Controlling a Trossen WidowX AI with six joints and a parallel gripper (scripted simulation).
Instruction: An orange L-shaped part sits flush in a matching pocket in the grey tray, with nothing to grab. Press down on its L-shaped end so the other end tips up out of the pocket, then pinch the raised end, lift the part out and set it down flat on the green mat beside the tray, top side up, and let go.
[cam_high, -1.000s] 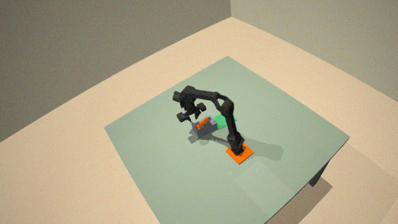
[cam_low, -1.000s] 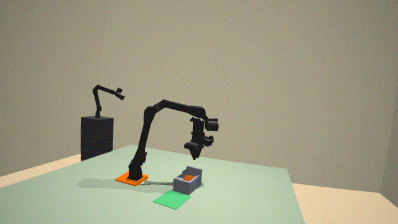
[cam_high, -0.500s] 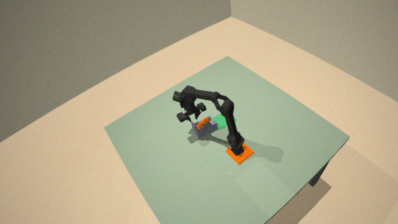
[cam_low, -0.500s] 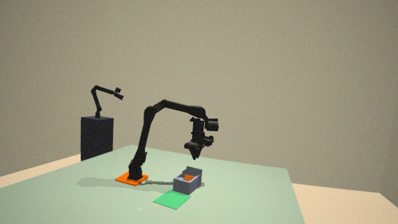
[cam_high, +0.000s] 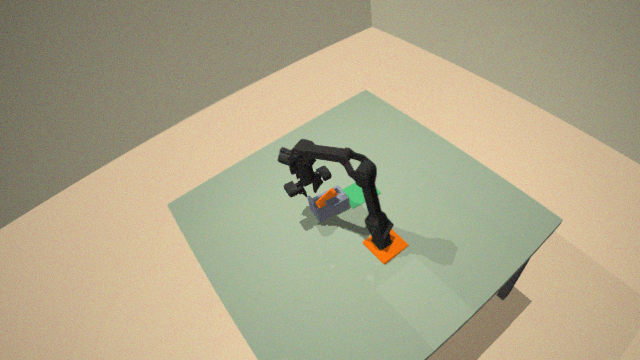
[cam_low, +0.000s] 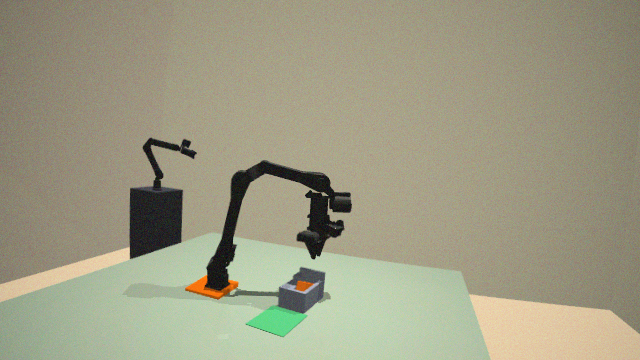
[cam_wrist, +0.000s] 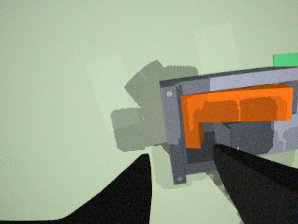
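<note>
The orange L-shaped part lies 1 cm behind my gripper tip, 5 cm to the right of it and 9 cm below it. Round my gripper tip: green mat 3 cm behind, 22 cm to the right, 15 cm below.
</note>
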